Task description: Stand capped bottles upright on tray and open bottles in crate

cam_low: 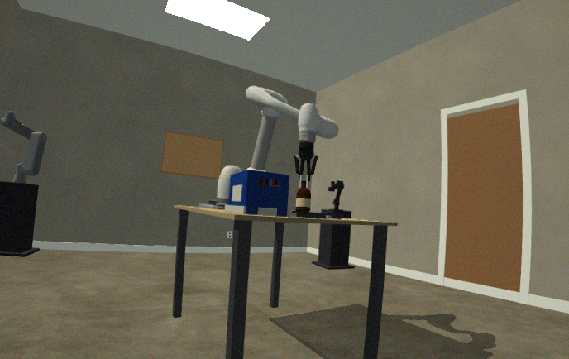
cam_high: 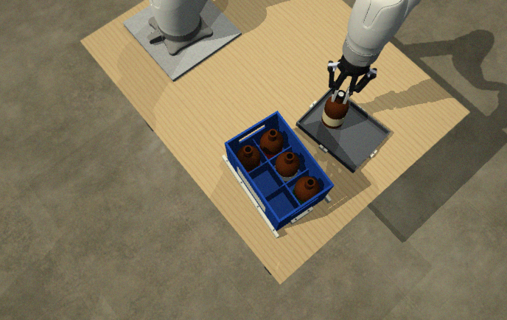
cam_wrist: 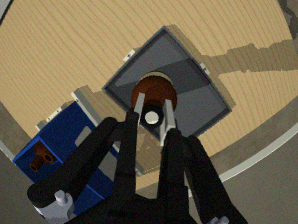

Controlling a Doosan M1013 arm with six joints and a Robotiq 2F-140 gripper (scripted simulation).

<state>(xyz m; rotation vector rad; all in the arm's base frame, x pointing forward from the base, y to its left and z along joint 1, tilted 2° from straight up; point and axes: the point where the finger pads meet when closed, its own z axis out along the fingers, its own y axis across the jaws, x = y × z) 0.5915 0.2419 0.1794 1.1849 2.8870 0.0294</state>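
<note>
The capped bottle lies 1 cm ahead of my hand and 8 cm below it. From my hand the other things lie so: blue crate: 8 cm ahead, 28 cm to the right, 10 cm below; then dark grey tray: 5 cm ahead, 1 cm to the left, 17 cm below; then uncapped bottle: 7 cm ahead, 24 cm to the right, 9 cm below.
</note>
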